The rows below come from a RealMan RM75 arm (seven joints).
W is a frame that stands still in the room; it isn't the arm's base.
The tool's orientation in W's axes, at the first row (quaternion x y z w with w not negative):
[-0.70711 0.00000 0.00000 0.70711]
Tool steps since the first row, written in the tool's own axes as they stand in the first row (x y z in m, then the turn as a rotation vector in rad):
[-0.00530 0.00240 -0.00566 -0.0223 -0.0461 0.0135]
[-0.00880 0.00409 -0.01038 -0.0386 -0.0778 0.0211]
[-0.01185 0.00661 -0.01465 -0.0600 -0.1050 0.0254]
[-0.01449 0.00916 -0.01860 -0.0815 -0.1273 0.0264]
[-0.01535 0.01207 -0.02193 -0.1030 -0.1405 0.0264]
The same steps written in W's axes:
[-0.00530 -0.00566 -0.00240 -0.0223 0.0135 0.0461]
[-0.00880 -0.01038 -0.00409 -0.0386 0.0211 0.0778]
[-0.01185 -0.01465 -0.00661 -0.0600 0.0254 0.1050]
[-0.01449 -0.01860 -0.00916 -0.0815 0.0264 0.1273]
[-0.01535 -0.02193 -0.01207 -0.1030 0.0264 0.1405]

